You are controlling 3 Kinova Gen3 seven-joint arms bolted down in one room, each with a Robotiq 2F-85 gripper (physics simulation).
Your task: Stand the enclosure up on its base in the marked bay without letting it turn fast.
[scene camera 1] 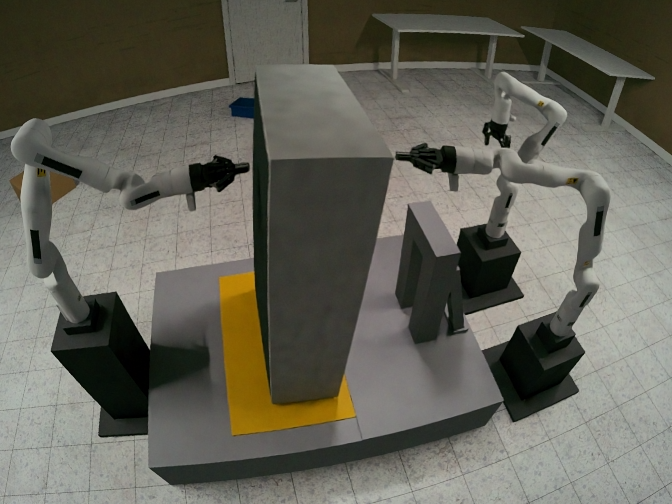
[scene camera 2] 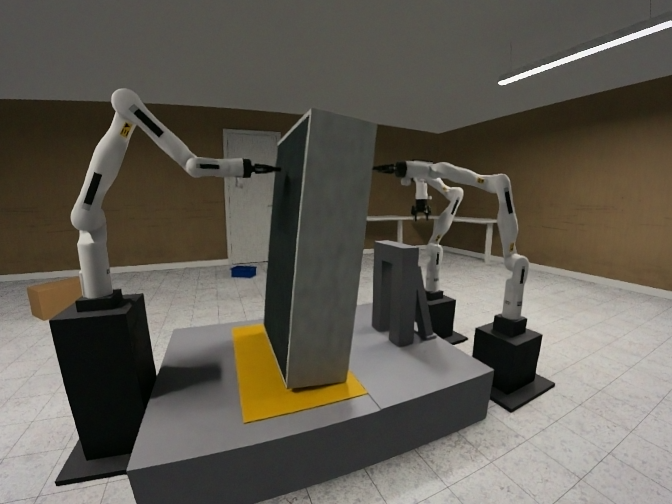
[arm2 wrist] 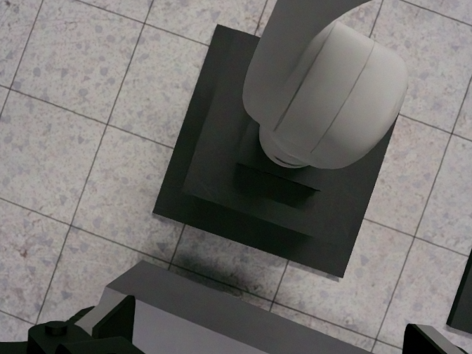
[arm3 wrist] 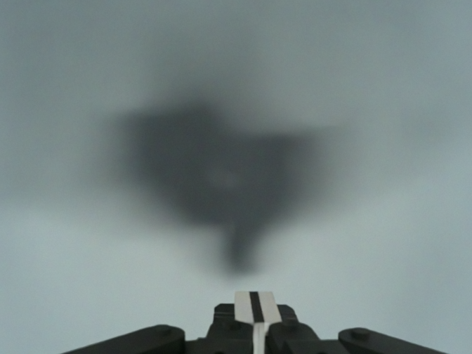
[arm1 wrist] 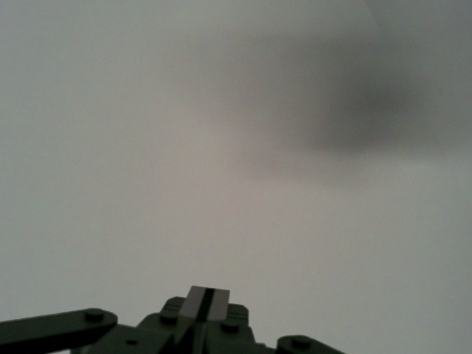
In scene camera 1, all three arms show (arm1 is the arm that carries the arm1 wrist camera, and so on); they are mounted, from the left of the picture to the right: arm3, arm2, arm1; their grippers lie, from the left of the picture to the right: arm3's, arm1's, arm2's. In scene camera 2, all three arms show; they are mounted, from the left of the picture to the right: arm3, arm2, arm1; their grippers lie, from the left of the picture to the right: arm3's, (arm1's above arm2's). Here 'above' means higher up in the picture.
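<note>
The tall grey enclosure (scene camera 1: 320,244) (scene camera 2: 331,244) stands nearly upright, leaning slightly right, with its lower end over the yellow marked bay (scene camera 1: 238,352) (scene camera 2: 252,379). Its faces fill the arm1 wrist view (arm1 wrist: 200,200) and arm3 wrist view (arm3 wrist: 350,280). Arm1's gripper (arm1 wrist: 211,290) (scene camera 1: 397,155) (scene camera 2: 375,168) is shut and empty, its tips at the upper right face. Arm3's gripper (arm3 wrist: 254,295) (scene camera 1: 248,167) (scene camera 2: 279,169) is shut and empty, its tips close to the dark left face. Contact is unclear for both. Arm2's gripper (arm2 wrist: 270,335) (scene camera 1: 496,142) (scene camera 2: 420,215) is open, away to the right.
A grey support frame (scene camera 1: 431,303) (scene camera 2: 401,303) stands on the grey platform (arm2 wrist: 200,325) (scene camera 1: 184,303) (scene camera 2: 189,423), right of the enclosure. Black pedestals carry the arms around it. A blue bin (scene camera 1: 242,107) (scene camera 2: 243,271) and a brown box (scene camera 2: 51,298) lie on the floor behind.
</note>
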